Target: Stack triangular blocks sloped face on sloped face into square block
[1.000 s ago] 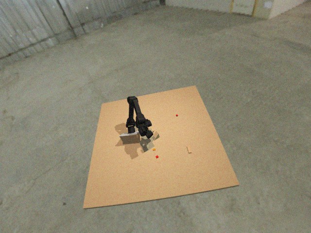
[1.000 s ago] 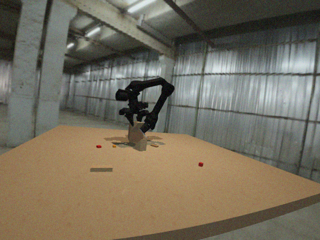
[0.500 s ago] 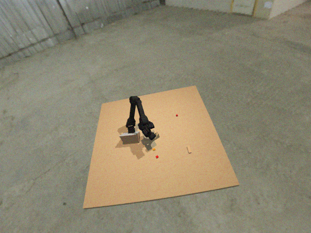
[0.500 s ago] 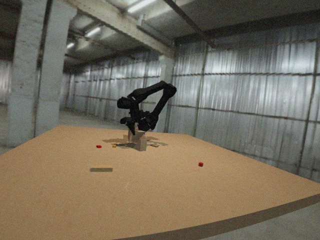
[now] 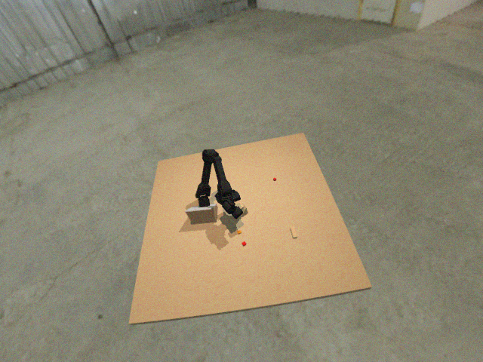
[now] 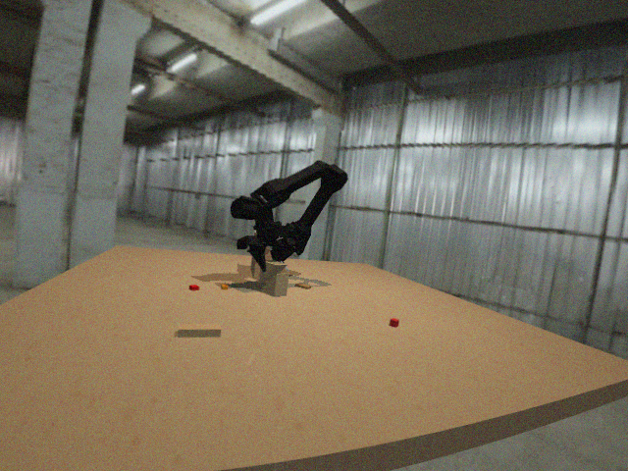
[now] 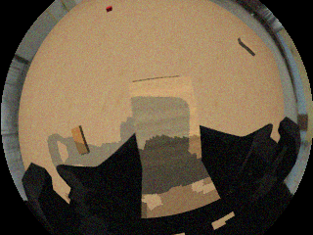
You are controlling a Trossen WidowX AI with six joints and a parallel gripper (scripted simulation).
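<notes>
The orange cube lies 130 mm to the right of my gripper tip and 60 mm below it. Also, from my gripper tip: tan plank: 330 mm ahead, 180 mm to the right, 50 mm below.
</notes>
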